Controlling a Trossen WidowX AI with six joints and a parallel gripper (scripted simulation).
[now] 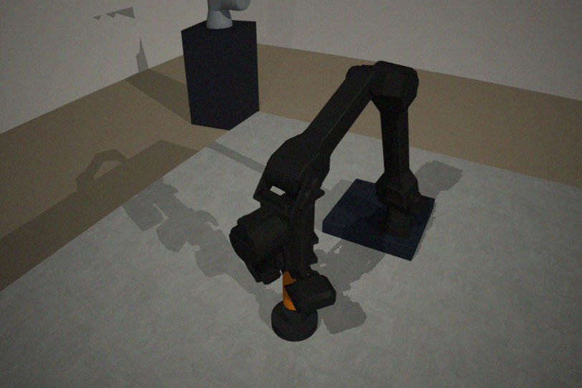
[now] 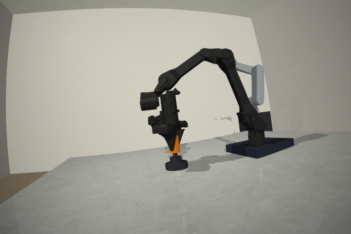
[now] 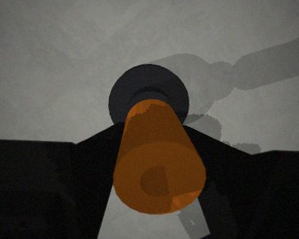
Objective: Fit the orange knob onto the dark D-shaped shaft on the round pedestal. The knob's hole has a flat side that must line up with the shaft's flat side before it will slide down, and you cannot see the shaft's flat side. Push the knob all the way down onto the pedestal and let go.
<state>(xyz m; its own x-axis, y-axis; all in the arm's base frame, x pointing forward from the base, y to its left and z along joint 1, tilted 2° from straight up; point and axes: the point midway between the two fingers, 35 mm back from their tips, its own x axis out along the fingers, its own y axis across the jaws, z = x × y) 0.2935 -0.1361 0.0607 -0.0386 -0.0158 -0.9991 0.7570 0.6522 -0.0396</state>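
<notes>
Now: gripper tip 4 cm above the dark round pedestal. From my gripper tip the other things lie so: orange knob (2 cm above).
</notes>
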